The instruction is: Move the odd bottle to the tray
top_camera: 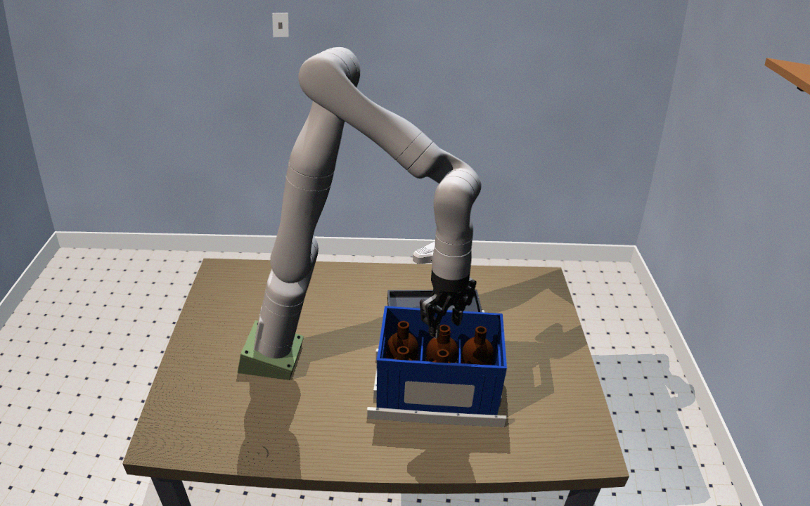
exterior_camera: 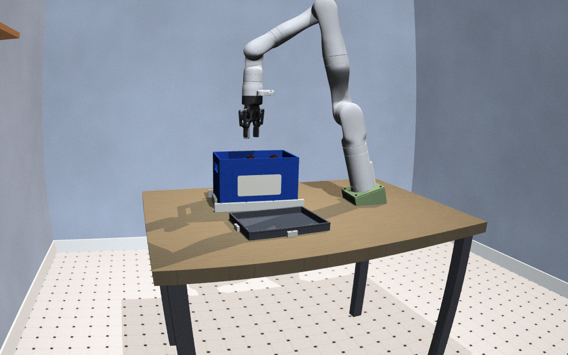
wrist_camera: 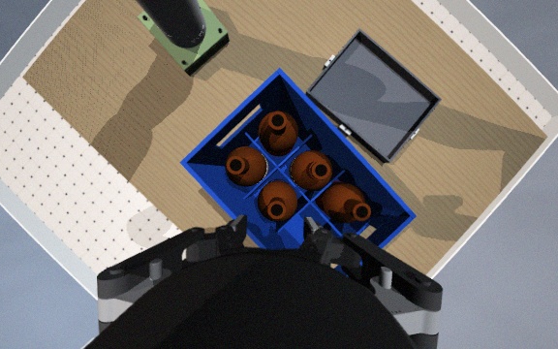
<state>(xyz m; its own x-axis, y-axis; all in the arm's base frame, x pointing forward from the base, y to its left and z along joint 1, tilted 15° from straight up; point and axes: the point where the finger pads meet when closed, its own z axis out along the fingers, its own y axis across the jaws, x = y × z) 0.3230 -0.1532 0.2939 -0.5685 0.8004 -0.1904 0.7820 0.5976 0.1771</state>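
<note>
My gripper is now 1 cm short of the blue crate, 4 cm to the right of it and 16 cm above it. Round my hand: dark grey tray (3 cm ahead, 32 cm to the left, 23 cm below).
</note>
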